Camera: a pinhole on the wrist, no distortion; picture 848 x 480 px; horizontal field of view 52.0 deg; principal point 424.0 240.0 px. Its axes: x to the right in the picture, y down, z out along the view. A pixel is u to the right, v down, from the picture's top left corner.
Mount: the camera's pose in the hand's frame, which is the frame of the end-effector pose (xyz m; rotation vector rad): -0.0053 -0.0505 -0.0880 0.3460 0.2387 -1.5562
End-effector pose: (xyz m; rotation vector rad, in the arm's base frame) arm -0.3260 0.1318 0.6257 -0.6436 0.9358 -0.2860
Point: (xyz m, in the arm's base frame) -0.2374 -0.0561 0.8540
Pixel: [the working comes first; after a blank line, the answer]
In the camera's frame: 0.1586 0.0160 0.2599

outside the picture
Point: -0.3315 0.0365 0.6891
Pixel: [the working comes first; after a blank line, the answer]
In the camera's frame: 0.0321 0.0136 0.0908

731.5 370.7
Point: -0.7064 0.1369 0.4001
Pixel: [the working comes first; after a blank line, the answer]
In the camera's frame: -0.0826 -0.0924 -0.3672

behind the camera
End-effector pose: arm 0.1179 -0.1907 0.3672 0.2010 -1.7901 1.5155
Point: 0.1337 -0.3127 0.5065
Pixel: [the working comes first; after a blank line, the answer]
In the camera's frame: 0.0247 0.0546 0.2107

526.0 465.1
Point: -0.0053 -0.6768 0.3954
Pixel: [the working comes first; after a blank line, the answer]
In the camera's frame: -0.1754 -0.0206 0.5550

149.4 207.7
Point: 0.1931 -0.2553 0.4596
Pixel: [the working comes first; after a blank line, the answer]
In the camera's frame: 0.0352 -0.0018 0.1350

650.9 228.5
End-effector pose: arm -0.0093 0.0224 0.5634 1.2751 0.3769 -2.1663
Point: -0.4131 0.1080 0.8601
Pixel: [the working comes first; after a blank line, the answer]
In the camera's frame: 0.0599 -0.0968 0.5402

520.3 84.2
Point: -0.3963 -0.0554 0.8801
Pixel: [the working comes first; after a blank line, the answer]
In the camera's frame: -0.1000 -0.0611 0.5637

269.8 145.8
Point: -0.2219 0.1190 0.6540
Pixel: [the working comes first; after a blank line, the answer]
In the camera's frame: 0.0568 -0.0105 0.2725

605.3 206.6
